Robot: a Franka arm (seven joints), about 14 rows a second.
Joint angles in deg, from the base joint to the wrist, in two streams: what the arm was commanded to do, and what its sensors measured. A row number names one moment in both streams.
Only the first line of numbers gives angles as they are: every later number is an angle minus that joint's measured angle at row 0.
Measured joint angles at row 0:
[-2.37 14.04 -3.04 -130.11 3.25 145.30 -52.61]
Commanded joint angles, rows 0 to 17:
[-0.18 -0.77 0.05 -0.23 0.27 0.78 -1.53]
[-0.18 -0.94 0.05 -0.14 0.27 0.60 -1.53]
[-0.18 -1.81 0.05 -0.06 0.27 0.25 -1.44]
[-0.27 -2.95 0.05 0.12 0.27 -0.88 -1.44]
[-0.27 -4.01 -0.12 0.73 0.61 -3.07 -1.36]
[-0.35 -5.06 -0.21 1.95 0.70 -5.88 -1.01]
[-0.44 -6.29 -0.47 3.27 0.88 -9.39 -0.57]
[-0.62 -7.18 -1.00 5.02 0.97 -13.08 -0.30]
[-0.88 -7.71 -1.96 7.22 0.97 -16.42 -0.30]
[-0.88 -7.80 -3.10 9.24 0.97 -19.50 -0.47]
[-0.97 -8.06 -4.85 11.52 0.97 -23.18 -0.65]
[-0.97 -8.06 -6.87 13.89 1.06 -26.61 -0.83]
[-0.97 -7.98 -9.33 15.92 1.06 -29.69 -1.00]
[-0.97 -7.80 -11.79 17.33 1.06 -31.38 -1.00]
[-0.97 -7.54 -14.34 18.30 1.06 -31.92 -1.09]
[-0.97 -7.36 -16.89 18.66 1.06 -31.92 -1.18]
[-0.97 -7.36 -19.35 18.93 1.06 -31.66 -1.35]
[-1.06 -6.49 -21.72 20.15 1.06 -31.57 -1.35]
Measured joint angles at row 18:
[-1.27 -8.15 -18.06 17.45 0.21 -30.47 -0.67]
